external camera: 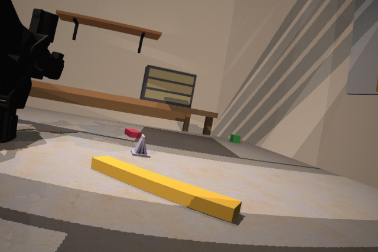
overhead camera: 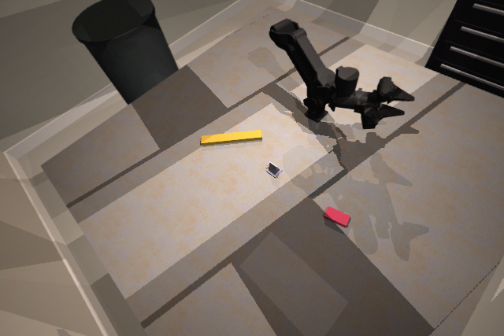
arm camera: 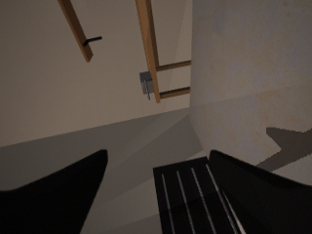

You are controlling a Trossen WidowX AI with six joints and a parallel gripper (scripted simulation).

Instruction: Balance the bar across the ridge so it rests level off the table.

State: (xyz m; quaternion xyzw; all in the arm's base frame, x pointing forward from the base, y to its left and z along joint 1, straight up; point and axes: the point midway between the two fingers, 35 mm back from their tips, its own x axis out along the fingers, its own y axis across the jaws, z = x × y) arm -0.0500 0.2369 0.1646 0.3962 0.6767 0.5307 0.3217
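The yellow bar lies 350 mm ahead of my gripper tip, 430 mm to the right of it and 160 mm below it. Also, from my gripper tip: flat red block 350 mm ahead, 20 mm to the left, 160 mm below; small green cube 810 mm ahead, 230 mm to the left, 150 mm below.
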